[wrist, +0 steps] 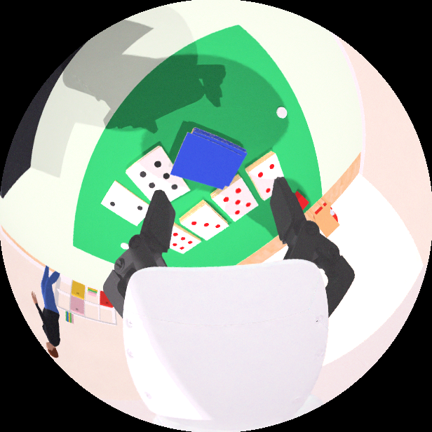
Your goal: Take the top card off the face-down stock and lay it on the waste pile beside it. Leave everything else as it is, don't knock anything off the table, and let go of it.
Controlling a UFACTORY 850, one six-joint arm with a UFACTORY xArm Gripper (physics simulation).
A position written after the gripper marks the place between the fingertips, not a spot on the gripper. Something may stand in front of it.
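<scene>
Visible: the gripper [219,194], a green mat [225,83].
</scene>
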